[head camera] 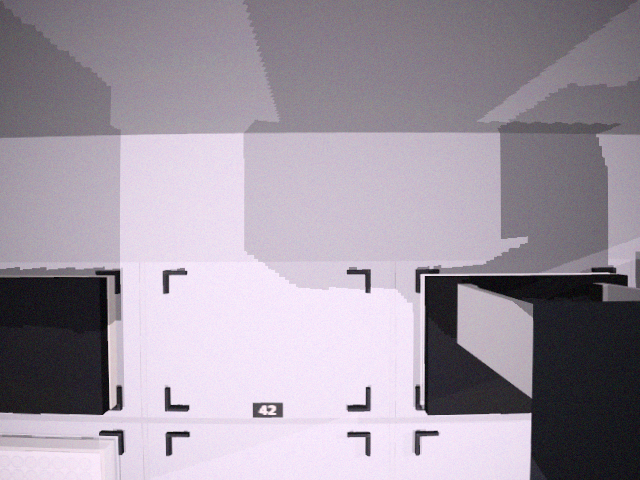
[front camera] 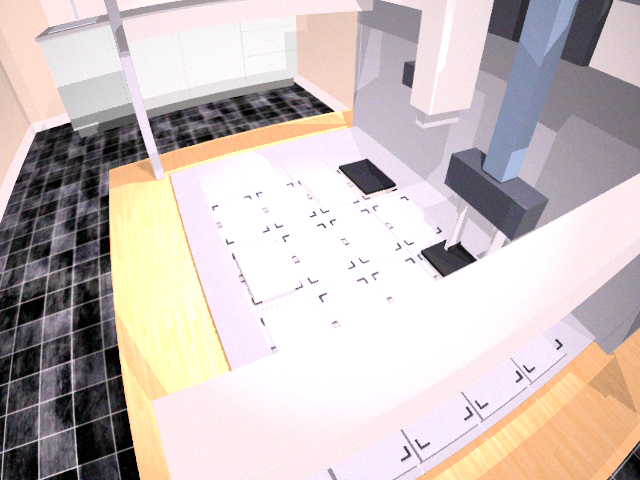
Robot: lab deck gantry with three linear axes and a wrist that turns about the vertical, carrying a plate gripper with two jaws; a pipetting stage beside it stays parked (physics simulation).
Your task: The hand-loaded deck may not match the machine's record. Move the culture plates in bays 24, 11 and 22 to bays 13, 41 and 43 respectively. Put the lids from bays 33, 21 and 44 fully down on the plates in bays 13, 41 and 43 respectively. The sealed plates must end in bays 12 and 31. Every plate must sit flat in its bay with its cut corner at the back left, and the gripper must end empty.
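Where they show: gripper, fingertip midpoint: (head camera: 531, 312) (front camera: 465, 260); robot's base, origin of the base link: (front camera: 213, 207).
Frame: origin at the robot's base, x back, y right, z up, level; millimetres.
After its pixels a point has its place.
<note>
A black-topped plate (front camera: 448, 257) {x -369, y -358, z 17 mm} (head camera: 478, 392) {x -360, y -335, z 17 mm} with pale lower edges sits in the bay right of bay 42. Another black-topped plate (front camera: 367, 176) {x -72, y -361, z 17 mm} (head camera: 51, 346) {x -96, y -364, z 17 mm} sits left of bay 42. My gripper (front camera: 469, 251) {x -392, y -384, z 17 mm} (head camera: 537, 291) {x -392, y -384, z 17 mm} is above the right-hand one, jaws apart and nothing seen held; the jaws and dark body partly cover that plate. A white plate (front camera: 328, 188) {x -72, y -255, z 14 mm} (head camera: 51, 465) {x -91, y -287, z 14 mm} lies in front of the left black-topped plate. A further white plate (front camera: 271, 276) {x -259, y -44, z 14 mm} sits nearer the wooden edge at the left. Cut corners are not clear, and glare blurs the nearer bays.
The parked pipetting stage (front camera: 444, 67) hangs behind and left of my gripper. A slanted post (front camera: 136, 98) {x 207, y 104, z 222 mm} stands at the deck's far left. A pale front beam (front camera: 361, 372) {x -622, y 29, z 400 mm} crosses the front view and hides part of the deck. The label 42 (head camera: 267, 410) {x -228, y -318, z 0 mm} marks the middle bay.
</note>
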